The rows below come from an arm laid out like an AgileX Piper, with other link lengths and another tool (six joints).
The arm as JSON. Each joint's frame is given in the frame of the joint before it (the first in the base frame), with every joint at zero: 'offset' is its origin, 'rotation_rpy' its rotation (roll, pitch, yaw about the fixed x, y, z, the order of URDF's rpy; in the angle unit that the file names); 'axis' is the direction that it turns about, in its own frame. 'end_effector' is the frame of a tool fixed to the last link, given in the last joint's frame.
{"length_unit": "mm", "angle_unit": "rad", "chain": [
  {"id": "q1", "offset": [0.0, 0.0, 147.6], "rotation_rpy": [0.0, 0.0, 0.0], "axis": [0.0, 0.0, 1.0]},
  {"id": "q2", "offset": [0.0, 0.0, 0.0], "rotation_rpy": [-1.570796, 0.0, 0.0], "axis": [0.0, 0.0, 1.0]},
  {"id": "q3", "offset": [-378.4, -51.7, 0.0], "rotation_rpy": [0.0, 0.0, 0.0], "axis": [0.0, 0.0, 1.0]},
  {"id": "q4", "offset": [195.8, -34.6, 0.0], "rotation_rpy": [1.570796, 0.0, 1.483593], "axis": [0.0, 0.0, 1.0]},
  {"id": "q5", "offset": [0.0, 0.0, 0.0], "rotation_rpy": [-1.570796, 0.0, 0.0], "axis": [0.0, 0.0, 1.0]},
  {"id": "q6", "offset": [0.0, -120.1, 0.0], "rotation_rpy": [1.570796, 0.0, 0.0], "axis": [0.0, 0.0, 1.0]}
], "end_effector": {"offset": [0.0, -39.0, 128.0], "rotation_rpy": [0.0, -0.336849, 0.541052]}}
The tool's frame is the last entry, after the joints.
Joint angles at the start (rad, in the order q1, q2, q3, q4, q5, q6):
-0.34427, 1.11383, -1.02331, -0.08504, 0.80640, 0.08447
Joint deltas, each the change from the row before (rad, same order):
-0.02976, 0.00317, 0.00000, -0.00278, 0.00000, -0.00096
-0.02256, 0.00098, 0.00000, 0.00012, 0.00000, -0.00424
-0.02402, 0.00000, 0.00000, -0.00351, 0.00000, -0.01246
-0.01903, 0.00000, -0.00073, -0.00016, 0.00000, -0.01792
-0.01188, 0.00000, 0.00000, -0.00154, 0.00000, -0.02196
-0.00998, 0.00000, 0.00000, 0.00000, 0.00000, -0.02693
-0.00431, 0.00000, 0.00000, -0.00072, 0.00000, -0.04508
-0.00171, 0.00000, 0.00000, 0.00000, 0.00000, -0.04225
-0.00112, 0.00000, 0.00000, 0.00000, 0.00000, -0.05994
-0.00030, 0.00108, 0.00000, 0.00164, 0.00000, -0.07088
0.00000, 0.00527, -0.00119, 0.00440, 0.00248, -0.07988
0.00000, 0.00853, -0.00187, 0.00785, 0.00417, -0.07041
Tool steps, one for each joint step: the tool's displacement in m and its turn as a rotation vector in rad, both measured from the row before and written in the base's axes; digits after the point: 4 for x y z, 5 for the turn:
-0.0036, -0.0070, -0.0006, -0.00209, 0.00423, -0.02905
-0.0029, -0.0048, -0.0001, -0.00212, 0.00221, -0.01949
-0.0035, -0.0056, 0.0005, -0.01075, 0.00553, -0.01497
-0.0024, -0.0041, 0.0008, -0.01115, 0.00561, -0.00606
-0.0014, -0.0029, 0.0007, -0.01438, 0.00848, 0.00402
-0.0009, -0.0023, 0.0007, -0.01582, 0.00978, 0.00950
0.0005, -0.0014, 0.0012, -0.02700, 0.01689, 0.02830
0.0009, -0.0007, 0.0011, -0.02465, 0.01561, 0.02885
0.0015, -0.0006, 0.0016, -0.03494, 0.02220, 0.04223
0.0023, -0.0002, 0.0014, -0.03934, 0.02645, 0.05098
0.0035, 0.0001, 0.0004, -0.03953, 0.03317, 0.05777
0.0039, 0.0006, -0.0010, -0.02876, 0.03147, 0.05113

